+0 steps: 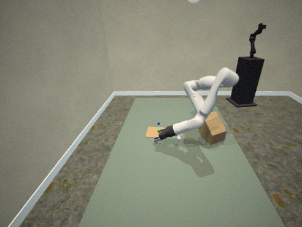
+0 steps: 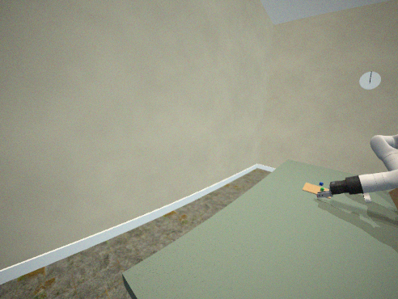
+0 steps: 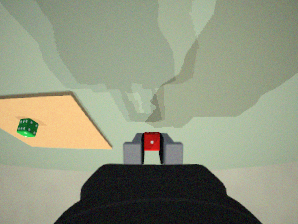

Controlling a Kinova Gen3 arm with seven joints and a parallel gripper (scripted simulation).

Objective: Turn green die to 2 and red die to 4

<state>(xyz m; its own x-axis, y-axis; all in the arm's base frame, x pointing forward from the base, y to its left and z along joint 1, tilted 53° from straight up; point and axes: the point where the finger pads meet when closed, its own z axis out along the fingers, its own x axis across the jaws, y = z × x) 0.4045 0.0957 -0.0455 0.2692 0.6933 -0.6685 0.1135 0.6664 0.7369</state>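
The green die is 3 cm behind my hand, 13 cm to the right of it and 2 cm below it. From my hand the other things lie so: red die (1 cm ahead, 1 cm below); tan mat (1 cm behind, 13 cm to the right, 3 cm below); blue die (5 cm behind, 25 cm to the right, 2 cm below).
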